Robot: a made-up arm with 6 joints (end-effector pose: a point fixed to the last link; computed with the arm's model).
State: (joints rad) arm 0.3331 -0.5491 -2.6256 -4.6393 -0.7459 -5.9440
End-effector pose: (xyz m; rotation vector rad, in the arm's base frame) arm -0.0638 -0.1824 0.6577 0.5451 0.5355 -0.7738
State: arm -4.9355 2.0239 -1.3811 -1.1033 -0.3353 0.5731
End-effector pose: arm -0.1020 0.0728 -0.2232 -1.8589 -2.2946 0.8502
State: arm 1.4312 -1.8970 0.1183 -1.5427 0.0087 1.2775
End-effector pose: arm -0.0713 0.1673 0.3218 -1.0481 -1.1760 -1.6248
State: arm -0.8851 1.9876 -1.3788 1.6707 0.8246 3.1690
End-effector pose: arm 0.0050 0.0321 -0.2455 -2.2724 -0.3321 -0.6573
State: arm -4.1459 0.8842 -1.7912 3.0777 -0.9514 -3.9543
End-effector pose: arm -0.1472 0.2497 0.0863 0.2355 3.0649 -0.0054
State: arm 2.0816 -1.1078 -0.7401 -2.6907 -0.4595 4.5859
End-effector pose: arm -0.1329 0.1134 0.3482 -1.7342 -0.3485 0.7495
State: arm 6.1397 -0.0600 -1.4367 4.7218 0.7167 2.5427
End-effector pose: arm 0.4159 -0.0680 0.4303 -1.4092 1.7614 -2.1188
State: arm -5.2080 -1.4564 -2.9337 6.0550 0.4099 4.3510
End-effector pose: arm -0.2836 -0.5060 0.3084 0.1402 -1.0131 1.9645
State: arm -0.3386 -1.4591 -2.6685 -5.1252 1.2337 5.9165
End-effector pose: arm -0.4484 0.2383 0.4590 0.2924 1.4891 2.6164
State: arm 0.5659 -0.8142 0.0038 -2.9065 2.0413 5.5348
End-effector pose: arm 0.2080 0.0905 0.3297 -0.0238 0.3473 -0.3168
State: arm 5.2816 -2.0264 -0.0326 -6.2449 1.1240 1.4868
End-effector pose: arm 0.0876 -0.1320 0.3328 -0.8346 2.4603 -1.2597
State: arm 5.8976 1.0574 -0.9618 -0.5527 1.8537 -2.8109
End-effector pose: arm 0.0502 -0.1012 -0.0129 -0.0565 -1.2153 0.4035
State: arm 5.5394 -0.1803 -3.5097 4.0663 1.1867 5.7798
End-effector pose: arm -0.2478 0.1449 0.6731 0.1263 -1.5369 0.0129
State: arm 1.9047 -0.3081 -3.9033 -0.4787 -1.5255 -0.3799
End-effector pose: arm 0.0228 -0.2417 0.3320 1.3620 2.5804 -1.0868
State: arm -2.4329 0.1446 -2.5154 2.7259 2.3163 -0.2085
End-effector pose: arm -0.0210 -0.0995 0.6961 -2.0020 -0.3340 -1.9348
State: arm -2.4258 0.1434 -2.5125 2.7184 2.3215 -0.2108
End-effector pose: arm -0.0197 -0.1005 0.6952 -2.0049 -0.3346 -1.9264
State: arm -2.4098 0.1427 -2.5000 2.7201 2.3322 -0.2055
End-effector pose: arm -0.0199 -0.1021 0.6939 -1.9908 -0.3451 -1.9107
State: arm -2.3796 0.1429 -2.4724 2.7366 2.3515 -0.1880
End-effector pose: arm -0.0226 -0.1048 0.6916 -1.9504 -0.3713 -1.8829
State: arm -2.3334 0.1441 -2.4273 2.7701 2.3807 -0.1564
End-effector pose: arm -0.0280 -0.1093 0.6881 -1.8814 -0.4140 -1.8406
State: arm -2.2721 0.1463 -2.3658 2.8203 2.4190 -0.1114
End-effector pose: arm -0.0355 -0.1161 0.6828 -1.7876 -0.4713 -1.7837
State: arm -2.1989 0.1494 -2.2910 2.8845 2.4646 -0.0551
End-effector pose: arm -0.0443 -0.1258 0.6754 -1.6769 -0.5378 -1.7145
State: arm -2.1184 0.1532 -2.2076 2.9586 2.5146 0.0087
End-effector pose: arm -0.0529 -0.1384 0.6654 -1.5584 -0.6074 -1.6384
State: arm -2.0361 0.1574 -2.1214 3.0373 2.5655 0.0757
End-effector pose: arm -0.0600 -0.1532 0.6530 -1.4414 -0.6735 -1.5622
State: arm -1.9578 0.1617 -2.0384 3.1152 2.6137 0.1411
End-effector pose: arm -0.0647 -0.1687 0.6392 -1.3335 -0.7313 -1.4926
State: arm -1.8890 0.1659 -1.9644 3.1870 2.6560 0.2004
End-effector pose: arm -0.0670 -0.1831 0.6252 -1.2407 -0.7777 -1.4350
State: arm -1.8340 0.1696 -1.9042 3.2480 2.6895 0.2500
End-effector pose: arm -0.0677 -0.1949 0.6127 -1.1671 -0.8117 -1.3919
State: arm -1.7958 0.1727 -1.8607 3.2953 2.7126 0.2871
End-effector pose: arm -0.0680 -0.2035 0.6030 -1.1139 -0.8343 -1.3647
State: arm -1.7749 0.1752 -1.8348 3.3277 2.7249 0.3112
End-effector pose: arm -0.0689 -0.2087 0.5968 -1.0806 -0.8473 -1.3518
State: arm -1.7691 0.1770 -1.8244 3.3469 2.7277 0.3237
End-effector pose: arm -0.0706 -0.2110 0.5941 -1.0640 -0.8534 -1.3504
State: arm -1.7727 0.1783 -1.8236 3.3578 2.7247 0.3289
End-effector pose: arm -0.0730 -0.2115 0.5936 -1.0577 -0.8556 -1.3561
